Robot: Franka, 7 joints.
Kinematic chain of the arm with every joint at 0, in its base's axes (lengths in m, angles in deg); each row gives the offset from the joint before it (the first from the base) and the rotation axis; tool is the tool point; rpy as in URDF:
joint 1: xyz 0 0 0.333 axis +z
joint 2: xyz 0 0 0 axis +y
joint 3: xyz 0 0 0.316 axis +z
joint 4: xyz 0.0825 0 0 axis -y
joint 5: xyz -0.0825 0 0.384 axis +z
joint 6: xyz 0 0 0 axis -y
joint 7: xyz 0.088 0 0 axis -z
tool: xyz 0 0 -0.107 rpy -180 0 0
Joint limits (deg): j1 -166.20..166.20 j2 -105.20..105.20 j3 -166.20..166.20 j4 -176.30..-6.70 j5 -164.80..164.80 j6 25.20..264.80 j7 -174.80..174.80
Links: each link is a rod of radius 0.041 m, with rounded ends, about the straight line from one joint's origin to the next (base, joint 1, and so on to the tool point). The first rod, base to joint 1, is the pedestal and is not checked.
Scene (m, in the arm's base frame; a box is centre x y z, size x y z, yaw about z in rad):
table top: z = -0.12
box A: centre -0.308 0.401 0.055 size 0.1 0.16 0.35 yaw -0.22
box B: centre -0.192 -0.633 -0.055 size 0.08 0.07 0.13 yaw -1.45
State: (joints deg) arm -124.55 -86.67 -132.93 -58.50 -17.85 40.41 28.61
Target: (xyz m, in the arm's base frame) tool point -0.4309 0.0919 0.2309
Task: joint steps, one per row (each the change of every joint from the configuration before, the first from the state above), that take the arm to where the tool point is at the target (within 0.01 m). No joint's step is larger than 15 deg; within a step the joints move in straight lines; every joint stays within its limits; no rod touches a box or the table.
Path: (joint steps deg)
1: 3.58 12.69 11.68 -11.70 1.01 -5.07 2.75
2: 3.58 12.69 11.68 -11.69 1.01 -5.07 2.75
3: 3.58 12.69 11.69 -11.70 1.00 -5.07 2.75
4: 11.79 -12.68 -1.88 -3.82 2.88 5.49 -2.75
5: 11.80 -12.68 -1.88 -3.81 2.87 5.50 -2.75
6: 11.79 -12.68 -1.88 -3.82 2.87 5.49 -2.75

